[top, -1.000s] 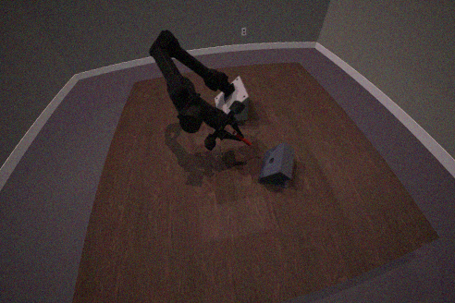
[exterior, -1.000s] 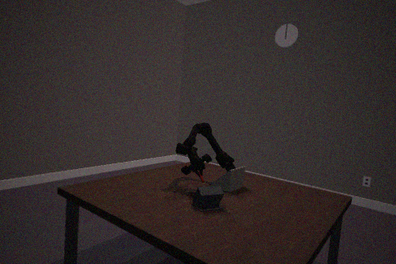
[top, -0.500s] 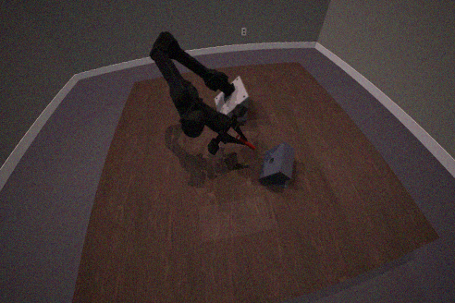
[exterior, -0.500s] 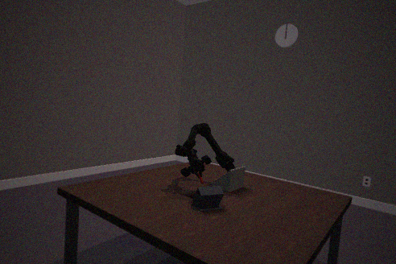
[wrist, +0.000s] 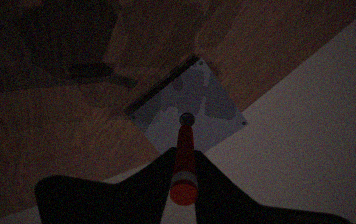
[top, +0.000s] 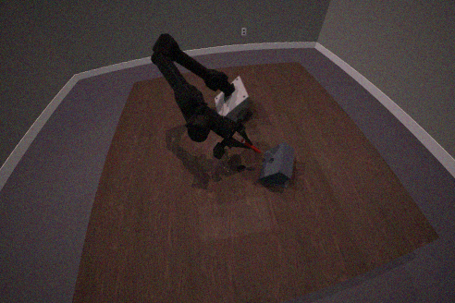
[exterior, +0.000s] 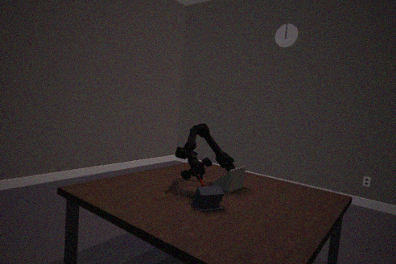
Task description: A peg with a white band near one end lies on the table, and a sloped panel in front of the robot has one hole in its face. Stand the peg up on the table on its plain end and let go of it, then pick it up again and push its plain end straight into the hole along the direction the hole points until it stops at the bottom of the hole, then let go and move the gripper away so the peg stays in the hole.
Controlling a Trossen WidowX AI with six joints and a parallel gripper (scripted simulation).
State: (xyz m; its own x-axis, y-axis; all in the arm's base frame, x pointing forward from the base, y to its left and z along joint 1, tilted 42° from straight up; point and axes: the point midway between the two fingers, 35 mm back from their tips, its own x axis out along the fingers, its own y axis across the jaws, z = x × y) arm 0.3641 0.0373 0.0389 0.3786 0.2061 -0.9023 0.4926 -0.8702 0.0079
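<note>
The grey sloped panel lies 100 mm to the left of my gripper tip, 60 mm below it and 50 mm ahead of it. From my gripper tip the other things lie so: red peg: 10 mm to the right, 10 mm behind, 10 mm above.
</note>
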